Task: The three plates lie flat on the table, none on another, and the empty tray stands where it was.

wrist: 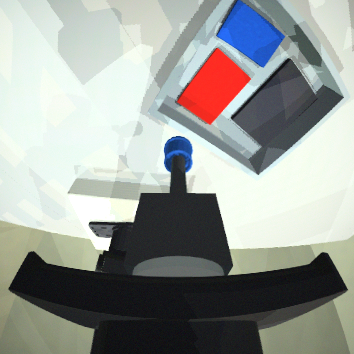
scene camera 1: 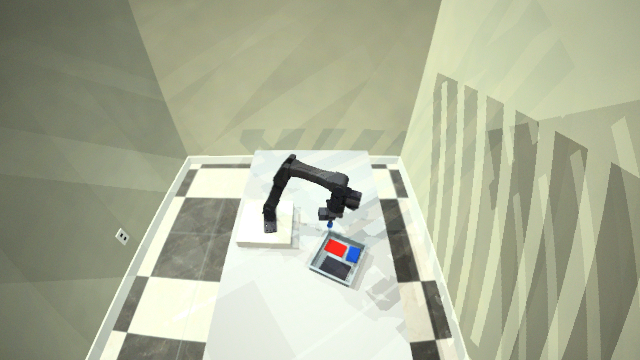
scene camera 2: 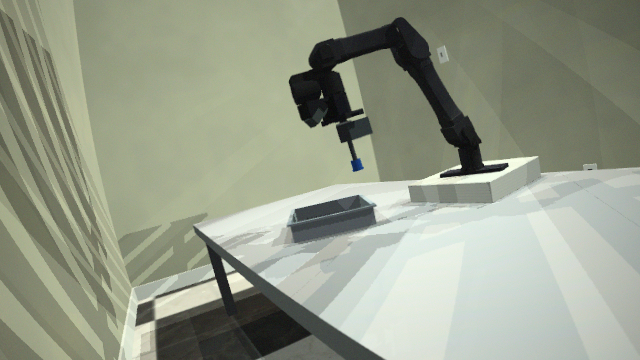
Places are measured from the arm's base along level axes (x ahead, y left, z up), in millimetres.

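Pixels of known places: end effector, tool point: [wrist: 177,148] [scene camera 1: 329,225] [scene camera 2: 358,169]; arm's base, origin of the base link: [wrist: 125,228] [scene camera 1: 270,217] [scene camera 2: 473,172].
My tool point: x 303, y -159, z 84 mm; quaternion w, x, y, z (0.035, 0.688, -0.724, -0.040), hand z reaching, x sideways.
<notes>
For each thing: its top centre in the pictures, then the offset to it from my tool point. Level surfaces: height alone.
- grey open tray, middle of its top: [wrist: 261,98] [scene camera 2: 328,207] [scene camera 1: 338,255] 26 mm ahead, 121 mm right, 90 mm down
- red plate, middle of its top: [wrist: 213,89] [scene camera 1: 335,247] 28 mm ahead, 56 mm right, 127 mm down
- smaller blue plate, middle of its top: [wrist: 252,34] [scene camera 1: 353,254] 110 mm ahead, 109 mm right, 128 mm down
- larger black plate, middle of its top: [wrist: 276,107] [scene camera 1: 335,268] 0 mm ahead, 171 mm right, 126 mm down
- white table, its level: 140 mm down
A grey open tray [scene camera 1: 314,256] [scene camera 2: 332,231] [wrist: 200,136] stands on the table. Inside it lie three plates side by side: a red plate [scene camera 1: 335,248] [wrist: 214,86], a smaller blue plate [scene camera 1: 353,254] [wrist: 251,33] and a larger black plate [scene camera 1: 335,268] [wrist: 275,104]. None lies on another. In the scene camera 2 view the tray's walls hide them. My gripper [scene camera 1: 330,225] [scene camera 2: 356,165] [wrist: 178,154], a blue suction cup on a thin black rod, points down above the table, just beside the tray on the robot base's side. The cup is open, with no plate on it.
The white table [scene camera 1: 280,310] [scene camera 2: 500,280] carries a white base block [scene camera 1: 250,235] [scene camera 2: 450,193] [wrist: 95,212], on which the arm is mounted, beside the tray. The table's edge [scene camera 2: 280,290] runs past the tray in the scene camera 2 view.
</notes>
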